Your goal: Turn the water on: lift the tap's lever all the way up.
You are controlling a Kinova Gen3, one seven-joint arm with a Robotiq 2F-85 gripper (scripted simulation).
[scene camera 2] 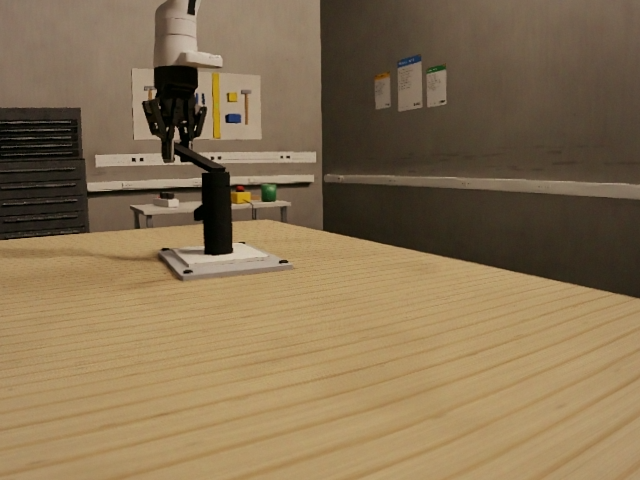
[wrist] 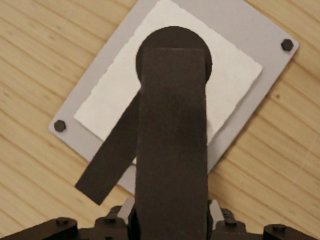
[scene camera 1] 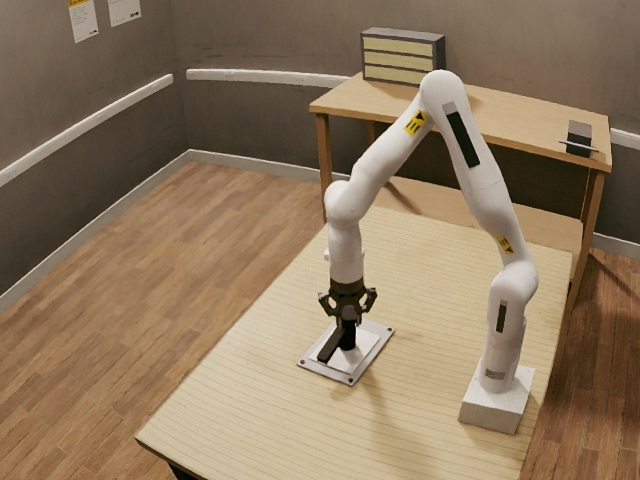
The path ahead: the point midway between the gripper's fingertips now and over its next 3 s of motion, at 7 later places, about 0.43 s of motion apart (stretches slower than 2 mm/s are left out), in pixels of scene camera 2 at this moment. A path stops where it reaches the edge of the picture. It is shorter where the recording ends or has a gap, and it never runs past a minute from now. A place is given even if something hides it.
My gripper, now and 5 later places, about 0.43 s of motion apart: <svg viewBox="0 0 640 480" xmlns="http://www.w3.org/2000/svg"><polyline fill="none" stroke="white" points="177,162 178,157 177,153 175,140 175,124 177,116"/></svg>
